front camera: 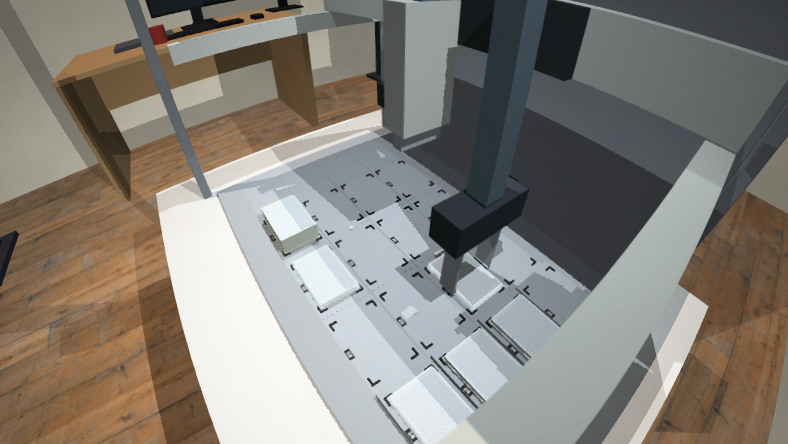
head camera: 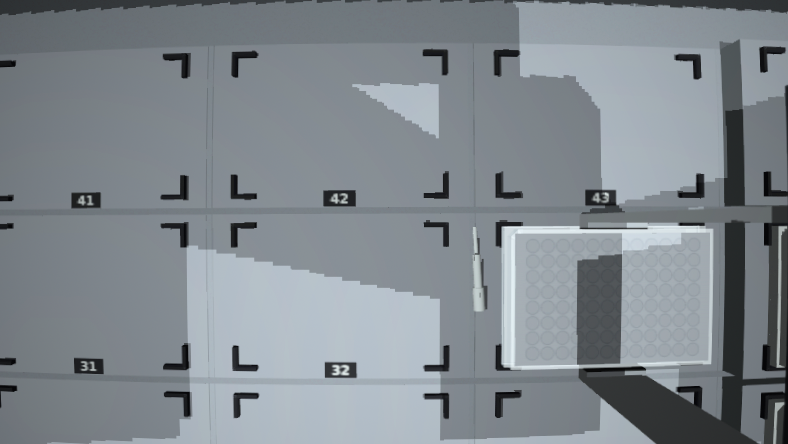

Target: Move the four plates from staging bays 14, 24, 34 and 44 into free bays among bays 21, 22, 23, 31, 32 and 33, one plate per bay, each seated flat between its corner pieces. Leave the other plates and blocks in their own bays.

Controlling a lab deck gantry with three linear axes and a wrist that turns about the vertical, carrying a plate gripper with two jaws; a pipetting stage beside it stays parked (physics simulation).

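Places are measured from the robot's base along level axes (x ahead, y left, z up), in millimetres.
Pixels of known places: gripper, fingertip midpoint: (front camera: 464, 275) (head camera: 608, 296); robot's base at its link origin: (front camera: 264, 221).
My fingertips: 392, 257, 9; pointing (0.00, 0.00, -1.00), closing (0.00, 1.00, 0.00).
Ahead of a thing's pixels: the offset from my fingertips to its top centre, as dx, dy, dz. "spot": to the spot under its first point.
My gripper (front camera: 467, 277) (head camera: 613, 297) is shut on a clear white well plate @(+0, +0, +7) (front camera: 480, 285) (head camera: 661, 308), one jaw against each long side. The plate is level and low at bay 33, lined up with its corner pieces; I cannot tell whether it touches the deck. Other plates stand in bay 14 @(spot: +153, -216, +20) (front camera: 431, 407), bay 24 @(spot: +144, -113, +19) (front camera: 478, 361) and bay 34 @(spot: +148, -6, +19) (front camera: 523, 324) (head camera: 783, 297). No plate shows in bay 44. Bays 31 and 32, with labels 31 @(spot: -328, -47, -9) (head camera: 88, 366) and 32 @(spot: -164, -47, -9) (head camera: 340, 370), hold no plate. Bays 21 to 23 are partly cut off in the head view.
A tall white block @(-328, -214, +32) (front camera: 290, 221) and a white plate @(-164, -214, +5) (front camera: 326, 276) stand in bays 11 and 12 along the left side. A small white rod @(-79, +17, -2) (head camera: 478, 278) shows between bays 32 and 33 in the head view. A grey column (front camera: 421, 66) stands at the back. A light beam (front camera: 650, 220) crosses the right front.
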